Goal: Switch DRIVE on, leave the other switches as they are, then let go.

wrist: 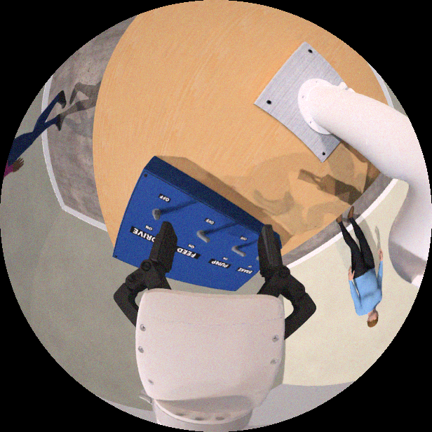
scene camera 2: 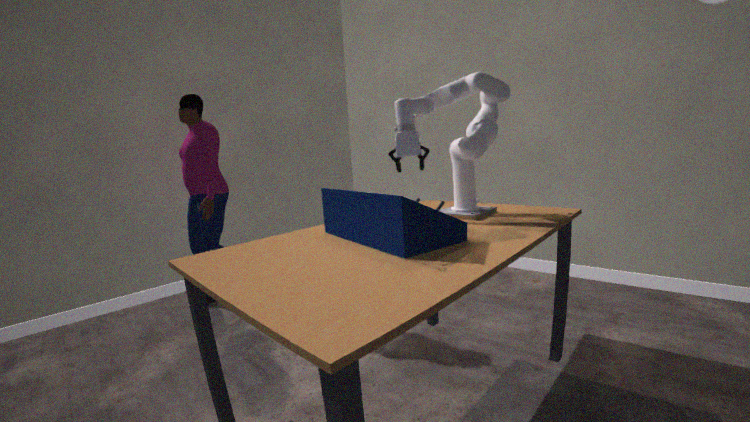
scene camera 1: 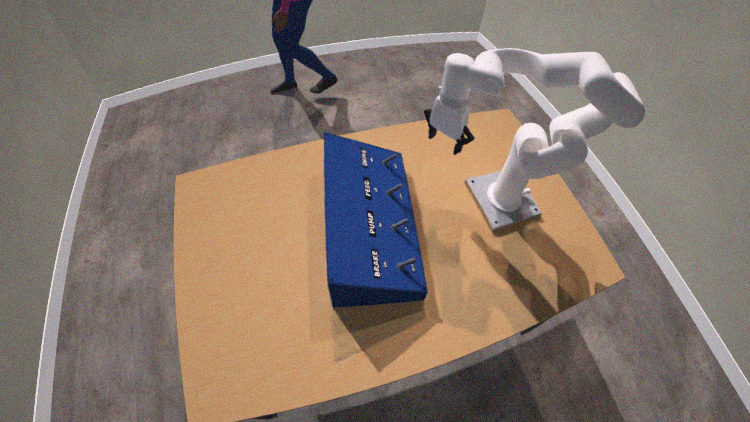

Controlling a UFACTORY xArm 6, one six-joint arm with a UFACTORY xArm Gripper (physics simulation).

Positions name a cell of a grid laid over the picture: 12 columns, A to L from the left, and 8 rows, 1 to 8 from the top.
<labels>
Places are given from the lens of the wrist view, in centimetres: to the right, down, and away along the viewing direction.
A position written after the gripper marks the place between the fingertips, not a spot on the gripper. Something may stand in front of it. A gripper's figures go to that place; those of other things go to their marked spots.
gripper (wrist: G5): 0, 2, 13
blue switch panel (wrist: F4): -5, -2, 31
</labels>
